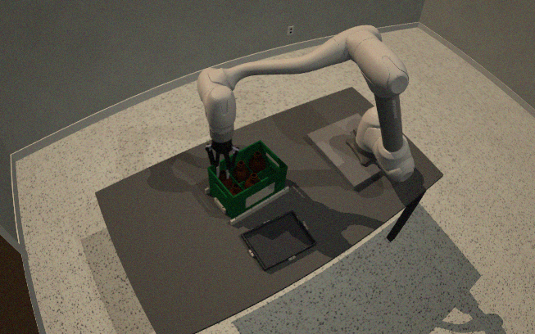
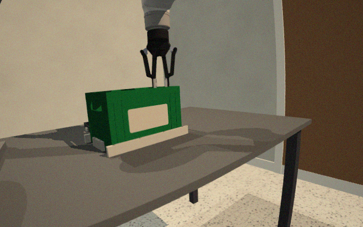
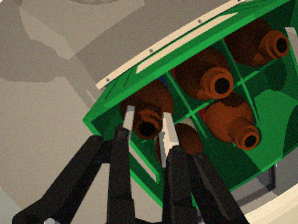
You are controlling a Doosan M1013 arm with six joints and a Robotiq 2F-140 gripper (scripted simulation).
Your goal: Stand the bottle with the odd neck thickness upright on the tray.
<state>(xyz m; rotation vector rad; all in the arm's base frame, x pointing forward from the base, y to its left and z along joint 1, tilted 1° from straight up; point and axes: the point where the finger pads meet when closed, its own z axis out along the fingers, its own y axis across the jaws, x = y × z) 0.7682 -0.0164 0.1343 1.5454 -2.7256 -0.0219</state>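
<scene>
My gripper is now 90 mm above the bottle, 80 mm to the right of it and 20 mm past it. From my hand the other things lie so: crate 100 mm behind, 90 mm below, 20 mm to the left; then black tray 300 mm to the left, 160 mm below, 120 mm behind.
</scene>
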